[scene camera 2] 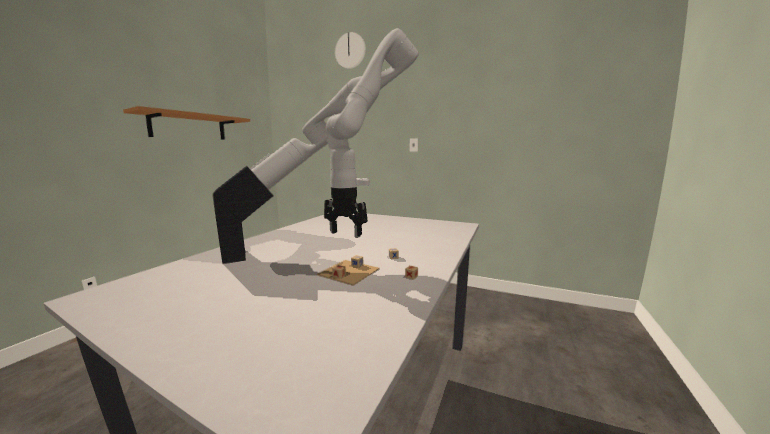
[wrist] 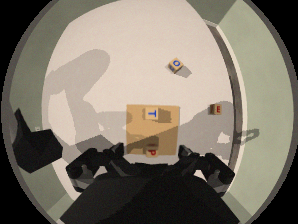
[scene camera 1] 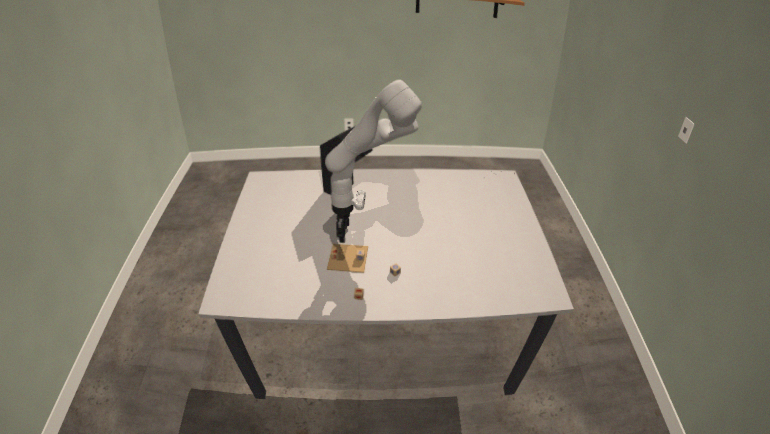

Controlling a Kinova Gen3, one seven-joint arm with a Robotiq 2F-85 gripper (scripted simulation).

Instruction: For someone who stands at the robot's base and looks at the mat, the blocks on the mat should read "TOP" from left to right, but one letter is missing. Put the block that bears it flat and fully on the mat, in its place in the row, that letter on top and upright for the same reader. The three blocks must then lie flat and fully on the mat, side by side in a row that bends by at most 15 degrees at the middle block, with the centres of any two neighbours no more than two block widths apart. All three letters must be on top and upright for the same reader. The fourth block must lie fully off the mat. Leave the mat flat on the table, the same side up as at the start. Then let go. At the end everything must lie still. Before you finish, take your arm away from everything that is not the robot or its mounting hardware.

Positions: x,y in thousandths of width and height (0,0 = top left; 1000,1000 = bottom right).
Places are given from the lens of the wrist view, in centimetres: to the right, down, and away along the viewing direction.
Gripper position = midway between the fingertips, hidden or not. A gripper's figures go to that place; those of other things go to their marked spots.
my gripper (wrist: 508,672): 0, 6, 14
tan mat (wrist: 468,587): -3, 5, 26
